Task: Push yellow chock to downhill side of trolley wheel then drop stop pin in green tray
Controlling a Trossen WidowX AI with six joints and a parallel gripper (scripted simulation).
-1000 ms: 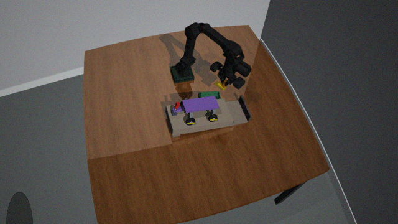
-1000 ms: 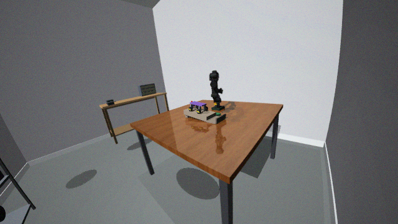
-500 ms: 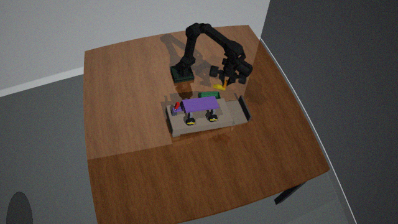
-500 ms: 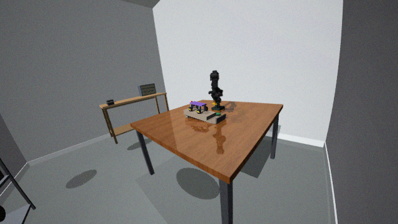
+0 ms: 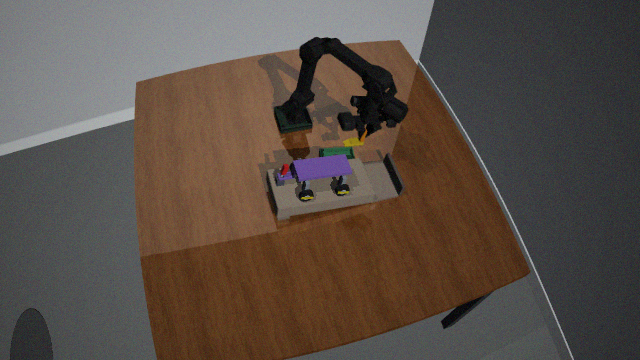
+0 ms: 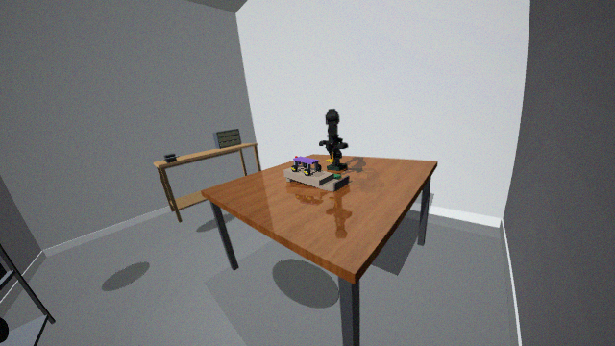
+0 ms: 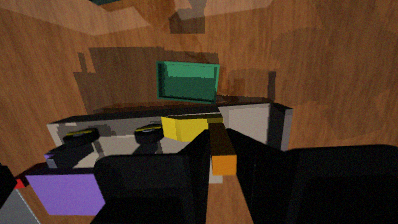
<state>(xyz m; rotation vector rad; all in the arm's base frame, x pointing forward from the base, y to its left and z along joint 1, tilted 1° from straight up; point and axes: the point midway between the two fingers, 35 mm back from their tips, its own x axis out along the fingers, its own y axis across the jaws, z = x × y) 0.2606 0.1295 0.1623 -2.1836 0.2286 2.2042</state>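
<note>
My gripper tip is 4 cm short of the red-headed stop pin, 28 cm to the left of it and 2 cm above it. Round my gripper tip: yellow chock 2 cm to the right, 1 cm below; then dark end wall 10 cm ahead, 10 cm to the left, 12 cm below; then green tray 4 cm behind, 5 cm to the right, 16 cm below.
</note>
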